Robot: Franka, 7 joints.
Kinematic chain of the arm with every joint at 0, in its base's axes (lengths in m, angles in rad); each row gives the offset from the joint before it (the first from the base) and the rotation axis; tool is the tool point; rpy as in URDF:
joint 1: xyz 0 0 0.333 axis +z
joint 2: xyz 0 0 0 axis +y
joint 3: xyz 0 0 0.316 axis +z
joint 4: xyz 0.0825 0 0 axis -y
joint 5: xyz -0.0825 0 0.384 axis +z
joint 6: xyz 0 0 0 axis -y
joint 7: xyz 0.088 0 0 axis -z
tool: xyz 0 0 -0.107 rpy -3.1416 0 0
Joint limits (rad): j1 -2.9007..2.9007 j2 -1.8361..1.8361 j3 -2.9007..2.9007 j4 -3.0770..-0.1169 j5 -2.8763..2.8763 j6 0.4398..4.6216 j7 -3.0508..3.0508
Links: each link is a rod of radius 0.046 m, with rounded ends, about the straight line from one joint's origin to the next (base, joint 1, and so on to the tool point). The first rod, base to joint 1, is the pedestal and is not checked.
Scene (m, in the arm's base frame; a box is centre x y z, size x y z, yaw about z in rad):
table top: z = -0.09
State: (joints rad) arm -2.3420 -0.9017 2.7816 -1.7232 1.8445 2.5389 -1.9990
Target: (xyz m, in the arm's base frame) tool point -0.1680 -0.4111 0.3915
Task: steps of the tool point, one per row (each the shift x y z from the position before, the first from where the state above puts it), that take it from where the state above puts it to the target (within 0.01 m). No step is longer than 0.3 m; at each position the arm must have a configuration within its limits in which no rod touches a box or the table.
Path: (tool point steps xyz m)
1: 0.0478 -0.2354 0.0728
2: -0.0487 -0.2272 0.0866
3: -0.1378 -0.1808 0.0805
4: -0.1989 -0.1036 0.0572
5: -0.2181 -0.0115 0.0234
6: -0.1917 0.0751 -0.0124

